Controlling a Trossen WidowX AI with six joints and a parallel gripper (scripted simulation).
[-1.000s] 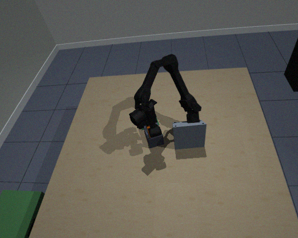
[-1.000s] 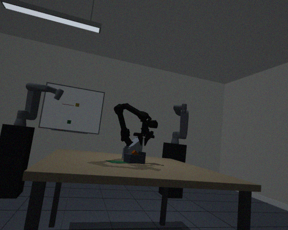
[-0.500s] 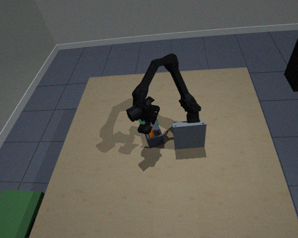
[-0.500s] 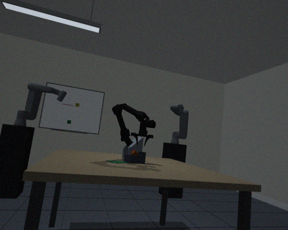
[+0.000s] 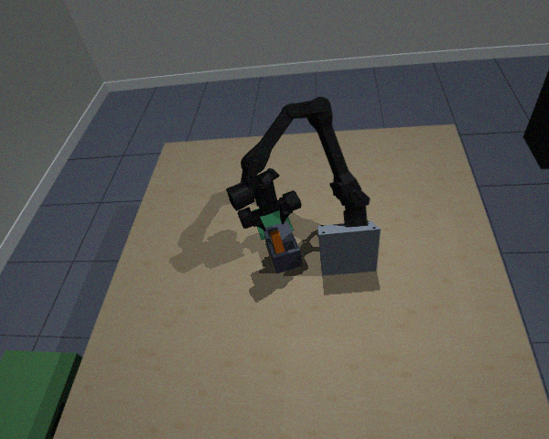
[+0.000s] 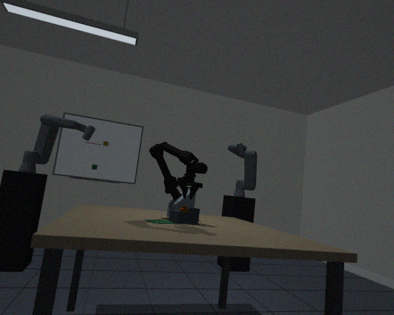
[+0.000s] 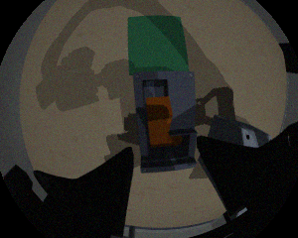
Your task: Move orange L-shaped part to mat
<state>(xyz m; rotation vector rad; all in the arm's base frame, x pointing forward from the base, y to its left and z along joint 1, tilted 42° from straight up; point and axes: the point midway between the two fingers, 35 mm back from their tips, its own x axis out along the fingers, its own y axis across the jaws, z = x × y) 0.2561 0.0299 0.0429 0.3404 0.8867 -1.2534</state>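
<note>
Now: gripper tip 2 cm past the orange L-shaped part, 2 cm to the right of it and 10 cm above it. Also, from my gripper tip: green mat: 3 cm ahead, 15 cm to the right, 16 cm below.
</note>
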